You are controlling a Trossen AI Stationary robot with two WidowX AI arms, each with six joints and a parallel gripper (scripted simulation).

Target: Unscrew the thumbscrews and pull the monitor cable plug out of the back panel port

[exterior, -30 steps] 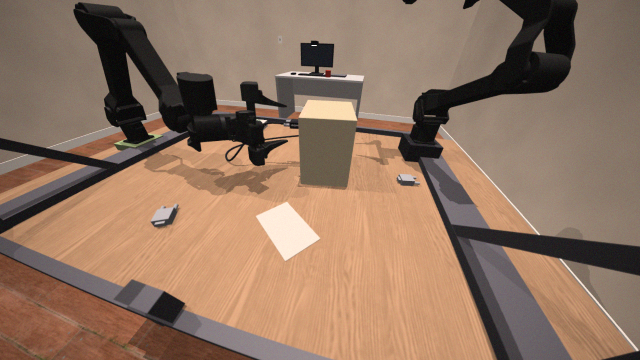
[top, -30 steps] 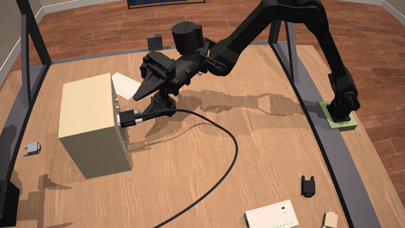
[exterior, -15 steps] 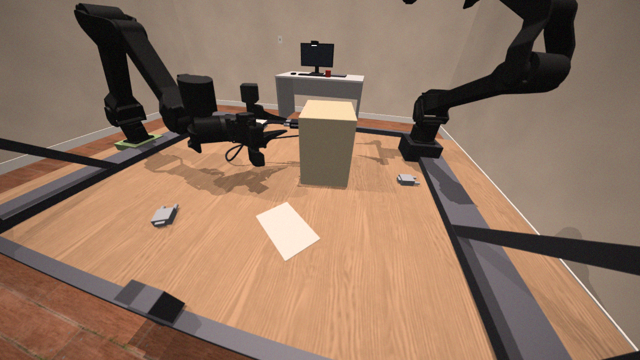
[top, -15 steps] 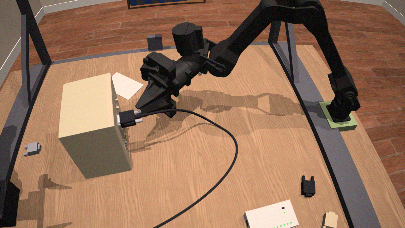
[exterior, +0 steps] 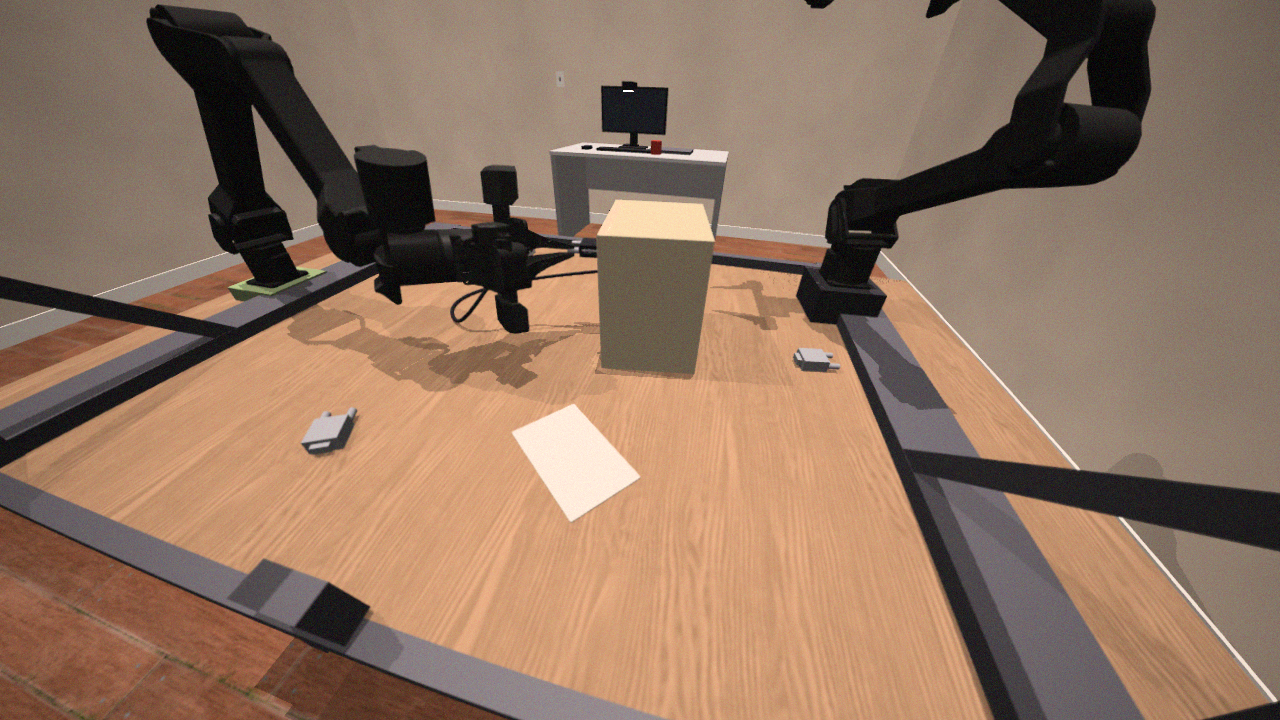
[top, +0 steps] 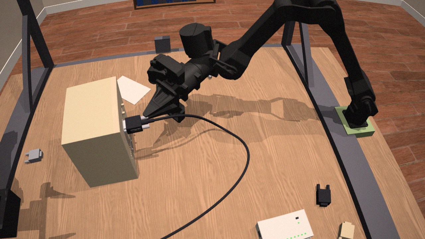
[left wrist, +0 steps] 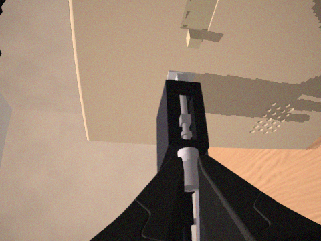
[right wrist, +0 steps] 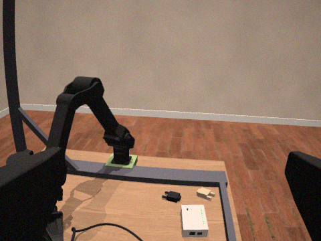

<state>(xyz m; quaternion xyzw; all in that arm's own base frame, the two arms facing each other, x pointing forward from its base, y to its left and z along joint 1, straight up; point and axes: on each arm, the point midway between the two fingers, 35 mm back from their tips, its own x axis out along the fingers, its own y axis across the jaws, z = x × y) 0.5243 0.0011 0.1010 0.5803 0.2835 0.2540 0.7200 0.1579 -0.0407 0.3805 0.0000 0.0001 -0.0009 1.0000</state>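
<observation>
The black monitor plug is 30 mm ahead of my left hand and 50 mm to the right of it. From my left hand the other things lie so: white device (310 mm ahead, 170 mm to the left, 110 mm below); then white sheet (220 mm behind, 60 mm to the right, 120 mm below); then beige box (140 mm to the right, 40 mm below).
</observation>
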